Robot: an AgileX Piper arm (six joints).
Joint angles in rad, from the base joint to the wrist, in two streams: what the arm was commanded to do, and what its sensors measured. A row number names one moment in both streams.
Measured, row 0:
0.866, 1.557, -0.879, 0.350, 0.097, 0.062
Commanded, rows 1 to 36:
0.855, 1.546, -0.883, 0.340, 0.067, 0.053
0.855, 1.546, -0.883, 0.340, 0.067, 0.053
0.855, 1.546, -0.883, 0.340, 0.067, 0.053
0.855, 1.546, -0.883, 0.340, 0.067, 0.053
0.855, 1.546, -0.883, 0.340, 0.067, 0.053
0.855, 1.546, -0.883, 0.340, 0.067, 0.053
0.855, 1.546, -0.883, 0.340, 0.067, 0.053
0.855, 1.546, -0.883, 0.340, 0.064, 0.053
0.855, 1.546, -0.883, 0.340, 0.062, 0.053
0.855, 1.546, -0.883, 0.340, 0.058, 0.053
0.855, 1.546, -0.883, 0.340, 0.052, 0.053
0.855, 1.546, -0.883, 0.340, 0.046, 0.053
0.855, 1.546, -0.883, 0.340, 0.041, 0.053
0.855, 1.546, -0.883, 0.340, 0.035, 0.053
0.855, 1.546, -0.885, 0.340, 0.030, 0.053
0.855, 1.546, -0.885, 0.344, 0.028, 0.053
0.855, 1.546, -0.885, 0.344, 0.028, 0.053
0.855, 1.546, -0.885, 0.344, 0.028, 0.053
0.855, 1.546, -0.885, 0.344, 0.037, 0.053
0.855, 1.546, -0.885, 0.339, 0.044, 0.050
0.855, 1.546, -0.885, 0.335, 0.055, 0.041
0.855, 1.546, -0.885, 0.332, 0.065, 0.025
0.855, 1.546, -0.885, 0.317, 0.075, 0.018
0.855, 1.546, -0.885, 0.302, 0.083, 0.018
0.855, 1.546, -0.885, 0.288, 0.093, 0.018
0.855, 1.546, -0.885, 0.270, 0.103, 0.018
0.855, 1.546, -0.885, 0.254, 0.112, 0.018
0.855, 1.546, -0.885, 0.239, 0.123, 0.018
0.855, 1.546, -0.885, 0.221, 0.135, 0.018
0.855, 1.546, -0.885, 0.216, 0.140, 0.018
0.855, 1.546, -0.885, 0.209, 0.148, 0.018
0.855, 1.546, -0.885, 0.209, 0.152, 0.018
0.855, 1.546, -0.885, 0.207, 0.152, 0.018
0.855, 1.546, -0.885, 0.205, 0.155, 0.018
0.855, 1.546, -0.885, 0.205, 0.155, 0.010
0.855, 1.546, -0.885, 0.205, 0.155, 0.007
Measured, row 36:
0.866, 1.557, -0.879, 0.223, 0.158, 0.030
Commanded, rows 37 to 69:
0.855, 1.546, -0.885, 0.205, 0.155, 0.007
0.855, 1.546, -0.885, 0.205, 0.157, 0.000
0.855, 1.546, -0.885, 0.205, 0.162, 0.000
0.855, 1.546, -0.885, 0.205, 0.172, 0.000
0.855, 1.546, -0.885, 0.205, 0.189, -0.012
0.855, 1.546, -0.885, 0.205, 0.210, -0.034
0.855, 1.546, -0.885, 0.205, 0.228, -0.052
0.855, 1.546, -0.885, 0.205, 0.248, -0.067
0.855, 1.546, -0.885, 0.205, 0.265, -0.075
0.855, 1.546, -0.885, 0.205, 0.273, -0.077
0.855, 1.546, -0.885, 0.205, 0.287, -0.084
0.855, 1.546, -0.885, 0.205, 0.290, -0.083
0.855, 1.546, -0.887, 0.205, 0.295, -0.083
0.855, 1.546, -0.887, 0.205, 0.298, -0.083
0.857, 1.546, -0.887, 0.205, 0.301, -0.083
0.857, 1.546, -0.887, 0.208, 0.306, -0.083
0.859, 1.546, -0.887, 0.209, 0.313, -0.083
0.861, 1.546, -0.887, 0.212, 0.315, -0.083
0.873, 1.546, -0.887, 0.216, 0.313, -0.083
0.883, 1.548, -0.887, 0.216, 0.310, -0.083
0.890, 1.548, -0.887, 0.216, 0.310, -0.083
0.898, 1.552, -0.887, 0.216, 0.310, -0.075
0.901, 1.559, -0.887, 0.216, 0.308, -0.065
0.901, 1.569, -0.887, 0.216, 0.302, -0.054
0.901, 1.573, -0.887, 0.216, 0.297, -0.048
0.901, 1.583, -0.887, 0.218, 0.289, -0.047
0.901, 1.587, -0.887, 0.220, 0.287, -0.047
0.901, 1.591, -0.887, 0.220, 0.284, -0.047
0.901, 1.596, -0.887, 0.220, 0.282, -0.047
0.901, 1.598, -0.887, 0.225, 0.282, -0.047
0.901, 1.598, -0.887, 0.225, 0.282, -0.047
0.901, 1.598, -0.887, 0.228, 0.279, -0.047
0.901, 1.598, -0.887, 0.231, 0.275, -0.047
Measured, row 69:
0.899, 1.597, -0.884, 0.224, 0.302, -0.049
